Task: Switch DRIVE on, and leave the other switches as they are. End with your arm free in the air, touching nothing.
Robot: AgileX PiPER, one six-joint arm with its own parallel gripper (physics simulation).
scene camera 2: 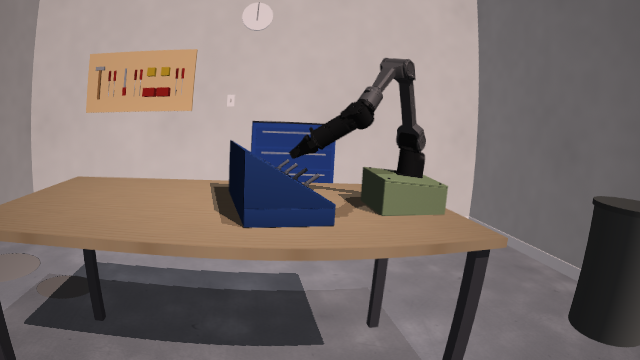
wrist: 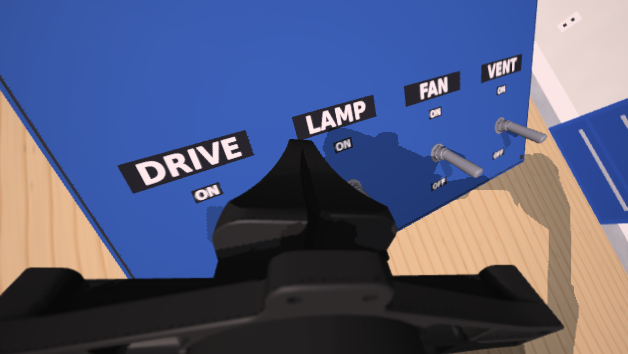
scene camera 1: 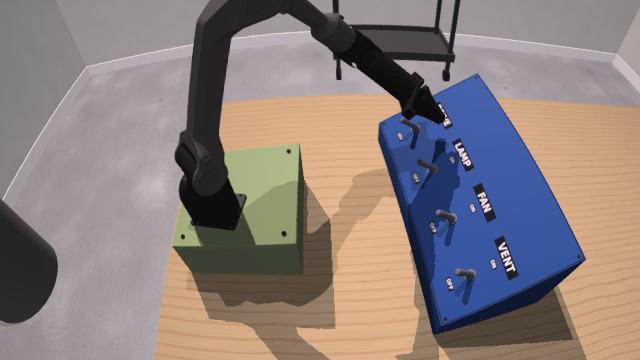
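Note:
The blue panel carries a row of toggle switches. The DRIVE lever leans towards its OFF label; my gripper hides it in the wrist view. The LAMP lever, FAN lever and VENT lever also lean to OFF. My gripper is shut and empty. Its tips are over the panel beside the DRIVE label, on the ON side of the DRIVE lever, and look a little above the surface.
The arm stands on a green box on the wooden table. A dark cart stands behind the table. A blue drawer cabinet and a dark bin stand off the table.

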